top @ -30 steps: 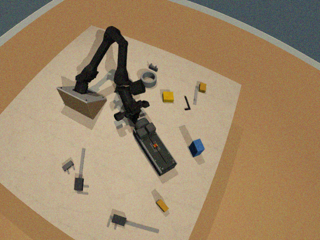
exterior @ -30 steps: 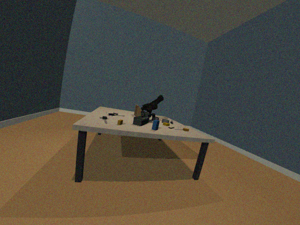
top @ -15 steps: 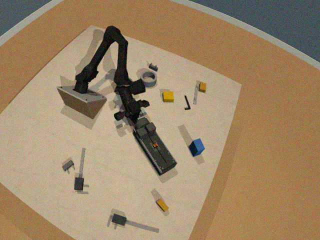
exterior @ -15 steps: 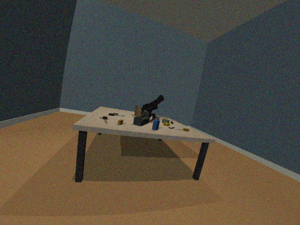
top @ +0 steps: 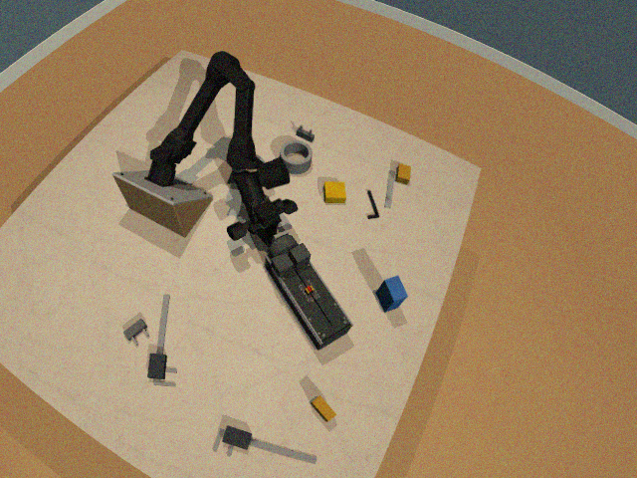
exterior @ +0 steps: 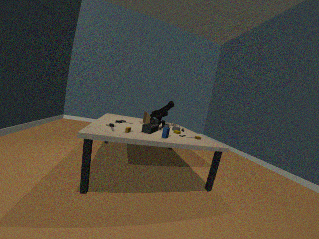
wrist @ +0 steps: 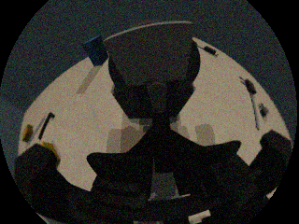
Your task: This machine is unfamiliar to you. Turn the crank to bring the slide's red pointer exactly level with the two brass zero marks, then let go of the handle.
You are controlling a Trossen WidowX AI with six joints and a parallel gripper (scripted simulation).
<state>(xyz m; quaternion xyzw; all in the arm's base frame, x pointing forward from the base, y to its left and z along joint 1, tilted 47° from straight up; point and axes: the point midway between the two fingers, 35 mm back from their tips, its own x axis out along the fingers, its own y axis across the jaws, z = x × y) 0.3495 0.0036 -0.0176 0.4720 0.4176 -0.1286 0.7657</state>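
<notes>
My gripper tip is now 20 mm past the crank handle, 10 mm to the right of it and 30 mm below it. Round my gripper tip: yellow block 90 mm ahead, 250 mm to the left, 20 mm below; then red pointer 130 mm ahead, 90 mm to the right, 50 mm above; then black hex key 210 mm ahead, 250 mm to the left, 30 mm below.
</notes>
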